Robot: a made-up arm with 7 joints. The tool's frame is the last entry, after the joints. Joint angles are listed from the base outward.
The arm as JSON. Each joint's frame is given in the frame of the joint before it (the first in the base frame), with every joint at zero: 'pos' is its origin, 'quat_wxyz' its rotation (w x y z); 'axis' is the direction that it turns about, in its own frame. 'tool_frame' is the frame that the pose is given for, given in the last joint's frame.
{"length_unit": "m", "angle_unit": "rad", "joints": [
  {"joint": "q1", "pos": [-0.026, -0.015, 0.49], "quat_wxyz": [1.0, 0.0, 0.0, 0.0], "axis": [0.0, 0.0, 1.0]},
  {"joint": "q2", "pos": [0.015, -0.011, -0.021], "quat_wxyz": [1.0, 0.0, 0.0, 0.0], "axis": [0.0, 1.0, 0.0]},
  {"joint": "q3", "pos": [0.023, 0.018, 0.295], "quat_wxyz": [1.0, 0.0, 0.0, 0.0], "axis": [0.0, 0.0, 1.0]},
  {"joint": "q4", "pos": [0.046, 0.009, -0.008], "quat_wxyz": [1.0, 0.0, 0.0, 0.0], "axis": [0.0, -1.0, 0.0]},
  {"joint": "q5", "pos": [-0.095, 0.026, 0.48], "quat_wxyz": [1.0, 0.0, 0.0, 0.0], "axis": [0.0, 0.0, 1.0]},
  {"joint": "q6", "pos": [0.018, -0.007, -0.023], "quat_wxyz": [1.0, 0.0, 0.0, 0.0], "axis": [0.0, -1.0, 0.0]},
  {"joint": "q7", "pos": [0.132, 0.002, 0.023], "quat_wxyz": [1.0, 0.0, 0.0, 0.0], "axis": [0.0, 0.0, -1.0]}
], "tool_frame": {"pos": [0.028, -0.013, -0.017], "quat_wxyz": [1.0, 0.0, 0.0, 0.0]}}
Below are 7 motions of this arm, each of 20 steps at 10 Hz.
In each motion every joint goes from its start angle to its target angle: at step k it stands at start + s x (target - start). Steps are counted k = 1, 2, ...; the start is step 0. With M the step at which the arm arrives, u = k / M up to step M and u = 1 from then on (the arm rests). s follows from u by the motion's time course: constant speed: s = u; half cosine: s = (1 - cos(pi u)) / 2; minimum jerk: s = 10 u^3 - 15 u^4 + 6 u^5.
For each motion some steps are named. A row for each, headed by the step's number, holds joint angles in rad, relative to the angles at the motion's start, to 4 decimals.
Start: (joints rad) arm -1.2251 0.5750 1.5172 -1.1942 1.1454 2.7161 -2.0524
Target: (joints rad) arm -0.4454 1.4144 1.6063 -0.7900 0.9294 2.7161 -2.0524
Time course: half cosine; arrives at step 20
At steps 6, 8, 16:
6: 0.1607 0.1730 0.0184 0.0833 -0.0445 0.0000 0.0000
8: 0.2694 0.2900 0.0308 0.1396 -0.0746 0.0000 0.0000
16: 0.7052 0.7592 0.0806 0.3656 -0.1954 0.0000 0.0000

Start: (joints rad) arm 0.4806 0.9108 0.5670 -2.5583 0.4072 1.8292 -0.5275
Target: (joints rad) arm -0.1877 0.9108 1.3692 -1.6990 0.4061 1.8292 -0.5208
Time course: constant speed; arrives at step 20
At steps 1, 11, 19, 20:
1: -0.0334 0.0000 0.0401 0.0430 -0.0001 0.0000 0.0003
11: -0.3676 0.0000 0.4412 0.4726 -0.0006 0.0000 0.0037
19: -0.6349 0.0000 0.7621 0.8163 -0.0010 0.0000 0.0064
20: -0.6683 0.0000 0.8022 0.8593 -0.0011 0.0000 0.0067

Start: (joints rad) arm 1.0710 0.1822 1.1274 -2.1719 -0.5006 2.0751 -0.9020
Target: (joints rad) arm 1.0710 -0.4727 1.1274 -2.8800 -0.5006 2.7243 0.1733
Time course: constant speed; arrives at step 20
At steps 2, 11, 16, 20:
2: 0.0000 -0.0655 0.0000 -0.0708 0.0000 0.0649 0.1075
11: 0.0000 -0.3602 0.0000 -0.3895 0.0000 0.3571 0.5914
16: 0.0000 -0.5239 0.0000 -0.5665 0.0000 0.5194 0.8602
20: 0.0000 -0.6549 0.0000 -0.7081 0.0000 0.6492 1.0753

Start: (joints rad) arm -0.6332 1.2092 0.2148 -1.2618 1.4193 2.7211 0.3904
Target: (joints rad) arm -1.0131 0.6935 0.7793 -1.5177 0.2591 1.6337 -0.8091
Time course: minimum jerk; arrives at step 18
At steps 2, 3, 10, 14, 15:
2: -0.0044 -0.0059 0.0065 -0.0030 -0.0134 -0.0125 -0.0138
3: -0.0135 -0.0183 0.0200 -0.0091 -0.0412 -0.0386 -0.0426
10: -0.2292 -0.3111 0.3406 -0.1544 -0.7000 -0.6560 -0.7237
14: -0.3509 -0.4763 0.5214 -0.2363 -1.0715 -1.0043 -1.1078
15: -0.3664 -0.4974 0.5445 -0.2468 -1.1190 -1.0488 -1.1569

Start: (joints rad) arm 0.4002 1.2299 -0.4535 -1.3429 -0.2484 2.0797 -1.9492
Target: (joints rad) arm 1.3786 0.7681 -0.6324 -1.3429 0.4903 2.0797 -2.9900
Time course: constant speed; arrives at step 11
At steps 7, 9, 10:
7: 0.6226 -0.2939 -0.1138 0.0000 0.4701 0.0000 -0.6623
9: 0.8005 -0.3778 -0.1464 0.0000 0.6044 0.0000 -0.8516
10: 0.8895 -0.4198 -0.1626 0.0000 0.6715 0.0000 -0.9462

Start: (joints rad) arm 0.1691 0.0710 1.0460 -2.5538 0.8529 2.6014 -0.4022
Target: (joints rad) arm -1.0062 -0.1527 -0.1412 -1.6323 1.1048 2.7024 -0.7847
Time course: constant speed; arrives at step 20
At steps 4, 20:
4: -0.2351 -0.0447 -0.2374 0.1843 0.0504 0.0202 -0.0765
20: -1.1753 -0.2237 -1.1872 0.9215 0.2519 0.1010 -0.3825

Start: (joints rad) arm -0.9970 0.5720 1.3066 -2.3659 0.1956 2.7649 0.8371
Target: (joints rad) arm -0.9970 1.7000 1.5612 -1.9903 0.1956 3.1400 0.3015
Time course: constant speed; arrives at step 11
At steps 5, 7, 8, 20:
5: 0.0000 0.5127 0.1157 0.1707 0.0000 0.1705 -0.2435
7: 0.0000 0.7178 0.1620 0.2390 0.0000 0.2387 -0.3408
8: 0.0000 0.8204 0.1852 0.2732 0.0000 0.2728 -0.3895
20: 0.0000 1.1280 0.2546 0.3756 0.0000 0.3751 -0.5356

